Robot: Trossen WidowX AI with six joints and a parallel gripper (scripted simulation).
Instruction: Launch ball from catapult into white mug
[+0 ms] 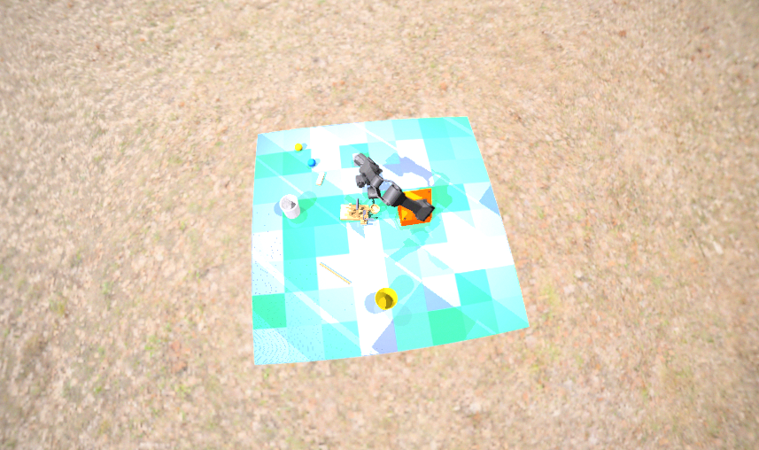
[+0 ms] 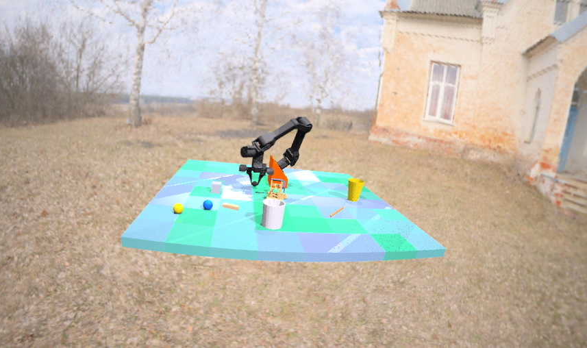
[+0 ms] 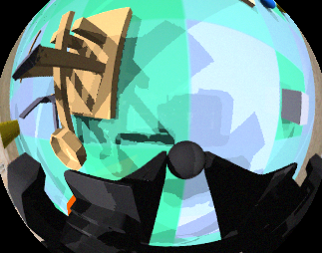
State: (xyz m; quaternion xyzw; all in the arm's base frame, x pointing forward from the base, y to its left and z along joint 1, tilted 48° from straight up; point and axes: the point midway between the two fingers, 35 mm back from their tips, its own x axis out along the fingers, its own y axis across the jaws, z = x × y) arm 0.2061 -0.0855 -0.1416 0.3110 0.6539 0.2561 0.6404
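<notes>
Right now my gripper tip is 70 mm short of the wooden catapult, 130 mm to the right of it and 10 mm below it. Also, from my gripper tip: black ball: 10 mm above; grey cube: 40 mm ahead, 210 mm to the right, 20 mm below; small wooden block: 260 mm ahead, 130 mm to the right, 30 mm below.
</notes>
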